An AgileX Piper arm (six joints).
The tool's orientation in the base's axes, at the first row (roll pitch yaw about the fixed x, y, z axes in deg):
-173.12, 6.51, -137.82
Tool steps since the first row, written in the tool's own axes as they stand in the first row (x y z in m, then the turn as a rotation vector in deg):
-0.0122, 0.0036, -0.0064, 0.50, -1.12, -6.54
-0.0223, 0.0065, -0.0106, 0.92, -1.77, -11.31
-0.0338, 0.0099, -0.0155, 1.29, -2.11, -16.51
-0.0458, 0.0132, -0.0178, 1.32, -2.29, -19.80
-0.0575, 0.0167, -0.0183, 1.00, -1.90, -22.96
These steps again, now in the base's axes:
0.0056, 0.0109, 0.0073, -0.70, -1.08, 6.53
0.0104, 0.0199, 0.0122, -1.37, -1.78, 11.26
0.0158, 0.0301, 0.0179, -2.27, -2.21, 16.39
0.0221, 0.0406, 0.0212, -2.71, -2.33, 19.65
0.0284, 0.0510, 0.0226, -3.25, -1.78, 22.76

